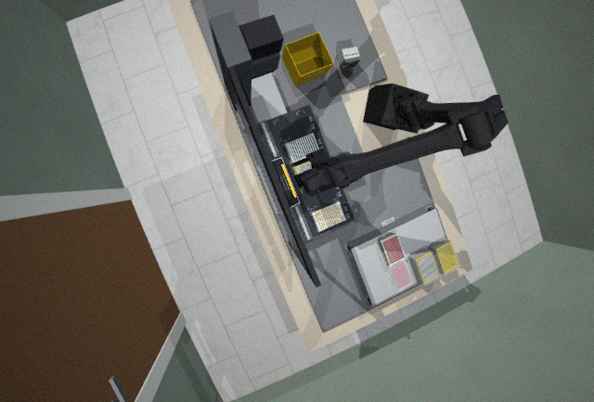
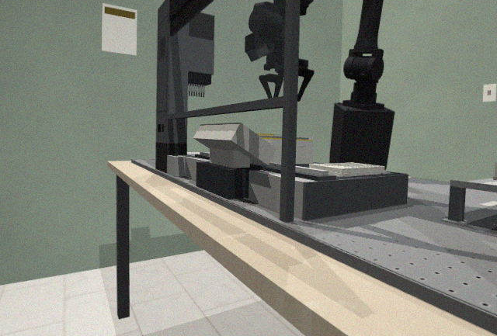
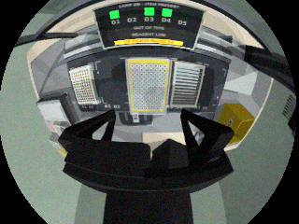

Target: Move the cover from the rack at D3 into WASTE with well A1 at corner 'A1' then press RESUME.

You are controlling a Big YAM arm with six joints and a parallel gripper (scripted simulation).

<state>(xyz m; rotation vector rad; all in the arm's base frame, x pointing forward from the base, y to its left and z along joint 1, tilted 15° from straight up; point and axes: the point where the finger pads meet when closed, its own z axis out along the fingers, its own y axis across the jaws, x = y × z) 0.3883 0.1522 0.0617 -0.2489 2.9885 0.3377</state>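
My hand is 9 cm above the clear cover. The rest, counted from my hand: gantry post: 14 cm ahead, 28 cm to the left, 2 cm above; cream plate: 4 cm behind, 20 cm to the left, 15 cm below; yellow-framed tip rack: 1 cm to the right, 11 cm below.
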